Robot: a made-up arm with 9 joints.
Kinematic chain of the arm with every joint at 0, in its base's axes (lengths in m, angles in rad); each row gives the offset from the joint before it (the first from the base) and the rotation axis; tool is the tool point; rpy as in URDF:
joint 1: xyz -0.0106 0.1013 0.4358 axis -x
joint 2: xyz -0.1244 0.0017 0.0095 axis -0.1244 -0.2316 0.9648
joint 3: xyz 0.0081 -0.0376 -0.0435 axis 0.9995 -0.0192 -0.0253
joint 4: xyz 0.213 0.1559 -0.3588 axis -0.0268 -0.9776 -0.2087
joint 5: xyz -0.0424 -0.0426 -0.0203 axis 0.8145 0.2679 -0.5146
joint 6: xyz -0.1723 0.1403 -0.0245 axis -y
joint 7: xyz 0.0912 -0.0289 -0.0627 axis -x
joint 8: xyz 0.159 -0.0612 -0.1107 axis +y
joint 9: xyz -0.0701 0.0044 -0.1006 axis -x
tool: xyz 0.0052 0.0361 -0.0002 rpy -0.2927 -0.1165 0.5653
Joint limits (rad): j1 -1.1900..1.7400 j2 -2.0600..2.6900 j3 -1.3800..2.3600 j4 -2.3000..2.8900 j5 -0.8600..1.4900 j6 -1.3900..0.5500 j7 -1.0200..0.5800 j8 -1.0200..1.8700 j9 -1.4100..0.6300
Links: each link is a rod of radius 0.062 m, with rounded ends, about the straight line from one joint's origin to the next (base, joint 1, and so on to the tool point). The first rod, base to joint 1, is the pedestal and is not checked.
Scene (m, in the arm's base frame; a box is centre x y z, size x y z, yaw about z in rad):
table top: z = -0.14
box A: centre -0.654 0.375 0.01 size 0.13 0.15 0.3 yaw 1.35
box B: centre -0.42 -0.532 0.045 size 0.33 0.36 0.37 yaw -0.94
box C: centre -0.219 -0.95 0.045 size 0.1 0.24 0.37 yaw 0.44
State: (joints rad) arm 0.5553 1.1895 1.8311 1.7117 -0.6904 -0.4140 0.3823 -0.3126 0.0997
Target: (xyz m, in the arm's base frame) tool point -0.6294 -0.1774 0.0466
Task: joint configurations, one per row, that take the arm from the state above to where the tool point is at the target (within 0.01 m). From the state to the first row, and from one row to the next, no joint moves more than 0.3 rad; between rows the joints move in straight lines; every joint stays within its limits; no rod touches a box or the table.
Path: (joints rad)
1: 0.5199 1.4209 1.8535 1.6045 -0.6160 -0.1641 0.4482 -0.2999 0.0082
2: 0.4844 1.6523 1.8758 1.4974 -0.5416 0.0858 0.5141 -0.2872 -0.0834
3: 0.4490 1.8837 1.8982 1.3902 -0.4672 0.3358 0.5800 -0.2745 -0.1749
4: 0.7429 1.9833 1.8593 1.5931 -0.5981 0.1491 0.5800 -0.3721 -0.0560
5: 1.0368 2.0829 1.8204 1.7960 -0.7291 -0.0375 0.5800 -0.4697 0.0629
6: 1.3307 2.1825 1.7815 1.9990 -0.8600 -0.2241 0.5800 -0.5673 0.1818
7: 1.3006 2.0760 1.7190 1.7425 -0.8600 -0.4981 0.5431 -0.4001 0.1545
8: 1.2705 1.9695 1.6564 1.4861 -0.8600 -0.7720 0.5062 -0.2329 0.1272

